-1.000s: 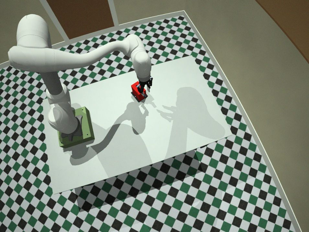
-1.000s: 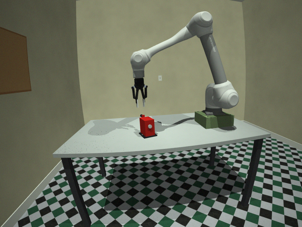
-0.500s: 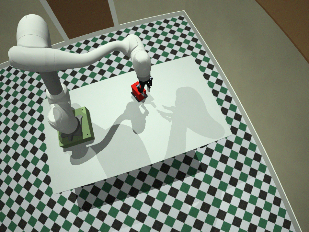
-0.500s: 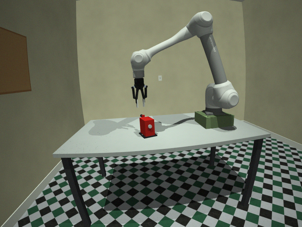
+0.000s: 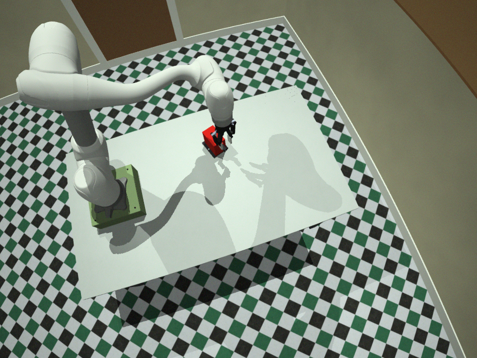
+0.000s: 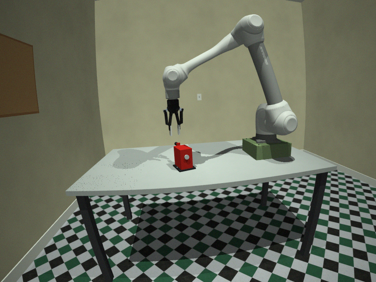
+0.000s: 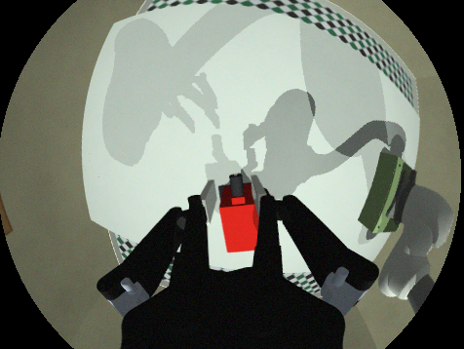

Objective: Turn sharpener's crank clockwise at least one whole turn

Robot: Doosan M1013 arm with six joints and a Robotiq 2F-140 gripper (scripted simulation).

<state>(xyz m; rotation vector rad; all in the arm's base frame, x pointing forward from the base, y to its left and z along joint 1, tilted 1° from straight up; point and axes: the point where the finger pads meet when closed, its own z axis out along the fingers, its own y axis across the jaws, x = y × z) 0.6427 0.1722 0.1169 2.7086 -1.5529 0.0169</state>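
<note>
The dark crank knob lies 90 mm below my hand, 10 mm to the left of it and 10 mm behind it.
</note>
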